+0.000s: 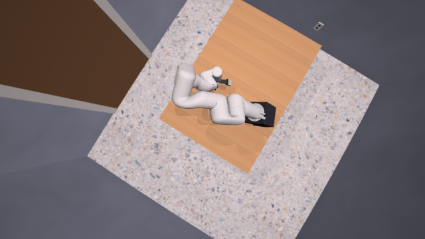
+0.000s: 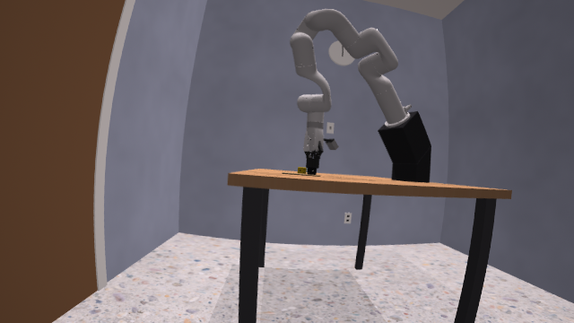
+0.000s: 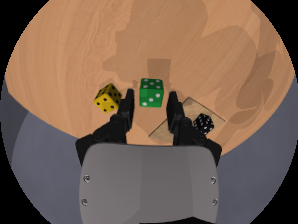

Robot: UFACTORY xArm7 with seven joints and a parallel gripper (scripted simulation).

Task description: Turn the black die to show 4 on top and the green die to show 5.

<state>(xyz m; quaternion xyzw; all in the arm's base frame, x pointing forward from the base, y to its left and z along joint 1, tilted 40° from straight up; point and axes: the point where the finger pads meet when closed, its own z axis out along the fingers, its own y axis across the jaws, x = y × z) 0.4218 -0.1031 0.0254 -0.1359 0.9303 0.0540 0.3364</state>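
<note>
The green die is 30 mm below my hand. Round my hand: yellow die (40 mm ahead, 50 mm to the right, 30 mm below); then black die (20 mm ahead, 120 mm to the left, 30 mm below); then tan mat (70 mm ahead, 130 mm to the left, 50 mm below).
</note>
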